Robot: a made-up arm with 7 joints. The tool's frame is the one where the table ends. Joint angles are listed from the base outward.
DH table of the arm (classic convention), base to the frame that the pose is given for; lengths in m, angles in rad. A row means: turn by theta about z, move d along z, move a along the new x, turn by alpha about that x. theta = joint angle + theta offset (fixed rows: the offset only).
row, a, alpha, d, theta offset
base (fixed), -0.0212, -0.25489, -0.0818, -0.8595
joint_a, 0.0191, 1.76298, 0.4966, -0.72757
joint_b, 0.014, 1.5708, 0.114, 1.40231
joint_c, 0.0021, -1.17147, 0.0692, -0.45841
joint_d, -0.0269, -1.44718, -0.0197, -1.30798
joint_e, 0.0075, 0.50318, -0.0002, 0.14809
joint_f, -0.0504, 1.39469, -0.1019, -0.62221
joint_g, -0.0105, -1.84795, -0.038, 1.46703
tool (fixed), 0, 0, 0.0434, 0.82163
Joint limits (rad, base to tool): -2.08..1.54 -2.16..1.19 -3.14..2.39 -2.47..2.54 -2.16..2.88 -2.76..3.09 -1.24..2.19
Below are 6 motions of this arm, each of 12 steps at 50 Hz.
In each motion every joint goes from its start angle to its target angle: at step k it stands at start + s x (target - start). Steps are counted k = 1, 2, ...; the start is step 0. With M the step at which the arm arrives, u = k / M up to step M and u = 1 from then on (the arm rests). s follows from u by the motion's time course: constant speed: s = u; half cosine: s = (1 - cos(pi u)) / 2; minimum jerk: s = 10 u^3 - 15 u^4 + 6 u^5.
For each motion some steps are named. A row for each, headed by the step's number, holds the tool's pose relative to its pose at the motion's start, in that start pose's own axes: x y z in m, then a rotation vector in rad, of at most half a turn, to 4 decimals.
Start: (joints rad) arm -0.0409 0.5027 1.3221 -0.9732 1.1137 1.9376 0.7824
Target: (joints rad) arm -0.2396 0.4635 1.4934 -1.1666 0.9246 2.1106 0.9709
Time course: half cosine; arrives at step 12
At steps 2, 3, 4, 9, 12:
2: -0.0030 0.0020 -0.0010 -0.0107 -0.0199 0.0050
3: -0.0065 0.0044 -0.0023 -0.0230 -0.0436 0.0108
4: -0.0112 0.0074 -0.0039 -0.0383 -0.0746 0.0178
9: -0.0377 0.0224 -0.0139 -0.1134 -0.2547 0.0499
12: -0.0440 0.0255 -0.0164 -0.1281 -0.2980 0.0552

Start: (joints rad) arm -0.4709 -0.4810 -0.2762 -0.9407 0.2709 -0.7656 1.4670
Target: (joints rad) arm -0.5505 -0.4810 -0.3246 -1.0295 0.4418 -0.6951 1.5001
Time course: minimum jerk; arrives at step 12
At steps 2, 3, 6, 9, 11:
2: -0.0003 -0.0011 0.0003 0.0056 -0.0017 -0.0038
3: -0.0008 -0.0031 0.0008 0.0163 -0.0049 -0.0111
6: -0.0036 -0.0150 0.0032 0.0792 -0.0200 -0.0552
9: -0.0060 -0.0270 0.0045 0.1427 -0.0298 -0.1019
11: -0.0065 -0.0299 0.0047 0.1586 -0.0313 -0.1139

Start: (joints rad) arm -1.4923 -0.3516 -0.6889 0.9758 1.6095 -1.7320 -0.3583
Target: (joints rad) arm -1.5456 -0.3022 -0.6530 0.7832 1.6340 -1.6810 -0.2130
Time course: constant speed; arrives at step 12
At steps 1, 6, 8, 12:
1: -0.0014 -0.0008 0.0015 -0.0042 0.0016 0.0077
6: -0.0077 -0.0052 0.0095 -0.0217 0.0089 0.0451
8: -0.0099 -0.0072 0.0129 -0.0272 0.0114 0.0596
12: -0.0141 -0.0114 0.0201 -0.0354 0.0158 0.0876

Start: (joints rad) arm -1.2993 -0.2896 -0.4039 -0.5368 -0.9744 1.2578 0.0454
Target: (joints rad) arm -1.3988 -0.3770 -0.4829 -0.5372 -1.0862 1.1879 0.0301
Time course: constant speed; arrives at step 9
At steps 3, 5, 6, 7, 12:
3: 0.0016 0.0037 0.0024 -0.0249 0.0728 0.0237
5: 0.0026 0.0062 0.0039 -0.0413 0.1205 0.0398
6: 0.0030 0.0075 0.0046 -0.0494 0.1440 0.0480
7: 0.0035 0.0088 0.0053 -0.0575 0.1673 0.0562
12: 0.0042 0.0113 0.0066 -0.0734 0.2134 0.0727

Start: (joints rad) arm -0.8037 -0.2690 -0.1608 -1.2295 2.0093 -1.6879 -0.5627
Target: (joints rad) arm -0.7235 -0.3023 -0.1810 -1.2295 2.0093 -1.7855 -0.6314
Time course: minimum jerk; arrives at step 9
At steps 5, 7, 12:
5: 0.0045 -0.0037 0.0002 -0.0232 0.1088 0.0134
7: 0.0070 -0.0056 0.0001 -0.0363 0.1664 0.0182
12: 0.0076 -0.0060 0.0000 -0.0395 0.1801 0.0192

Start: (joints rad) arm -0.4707 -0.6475 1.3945 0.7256 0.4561 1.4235 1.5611
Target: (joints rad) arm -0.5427 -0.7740 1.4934 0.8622 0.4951 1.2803 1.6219
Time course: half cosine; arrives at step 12
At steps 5, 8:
5: -0.0091 -0.0029 0.0007 0.0167 -0.0878 0.0685
8: -0.0184 -0.0069 0.0005 0.0356 -0.1795 0.1375

